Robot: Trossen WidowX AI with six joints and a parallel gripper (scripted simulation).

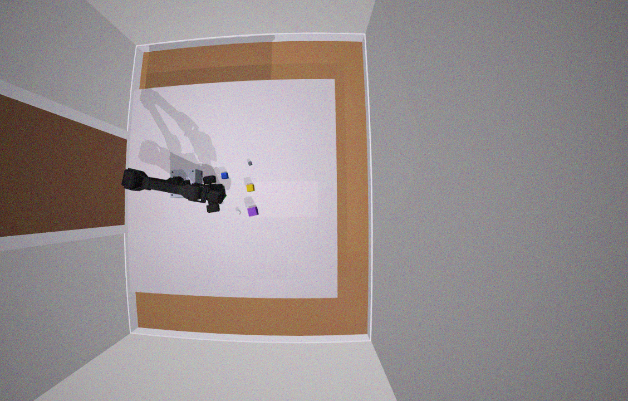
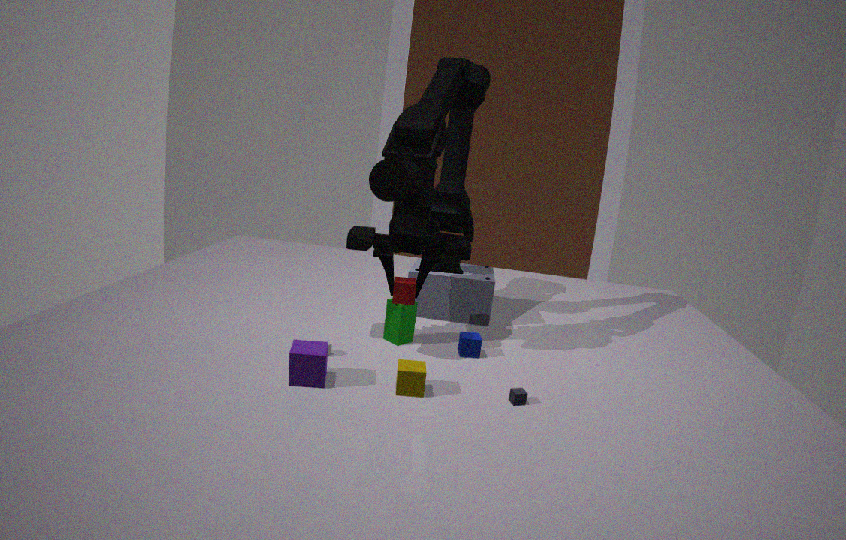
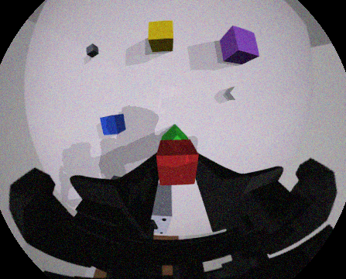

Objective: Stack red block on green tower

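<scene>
Now: the red block 10 mm above my gripper tip. From my gripper tip the other things lie so: yellow block: 170 mm ahead, 60 mm below, 10 mm to the left; then purple block: 170 mm ahead, 120 mm to the right, 50 mm below; then blue block: 110 mm to the left, 60 mm below, 30 mm ahead.
</scene>
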